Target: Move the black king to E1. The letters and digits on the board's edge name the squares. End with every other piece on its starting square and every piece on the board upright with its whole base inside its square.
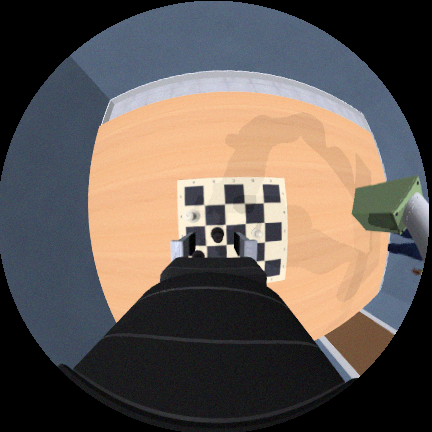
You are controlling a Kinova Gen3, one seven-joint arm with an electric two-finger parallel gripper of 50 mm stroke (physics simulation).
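Places are measured from the arm's base along level axes (x ahead, y down, z left), in millimetres.
Pixels of known places: gripper, between the fingertips: (214, 240).
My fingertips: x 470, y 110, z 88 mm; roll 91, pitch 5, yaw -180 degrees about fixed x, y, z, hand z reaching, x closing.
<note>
Behind a point stands the place of what it marks.
The chessboard (281, 250) @(z 116, x 329, y 190 mm) lies on the table, partly hidden by the gripper. A black piece (217, 233) @(z 82, x 466, y 135 mm), which looks like the black king, stands on B3, seen from almost straight above. My gripper (214, 240) @(z 88, x 470, y 110 mm) is open and empty. Its fingertips show to the left and right of this piece; their height over the board is hard to tell. Another black piece (198, 254) @(z 129, x 496, y 181 mm) is on A2, partly hidden by the gripper. A tall white piece (191, 216) @(z 60, x 506, y 135 mm) stands on A4 and a small white piece (257, 233) @(z 80, x 396, y 162 mm) on D3. E1 (272, 268) @(z 155, x 344, y 190 mm) shows as a dark square at the lower right corner.
The wooden table (150, 150) @(z -79, x 627, y 196 mm) surrounds the board, with shadows of the arm on it. A green block-shaped object (380, 202) @(z -9, x 69, y 90 mm) with a pale cylinder (416, 212) shows at the right edge of the table. A brown surface (360, 342) shows at the lower right.
</note>
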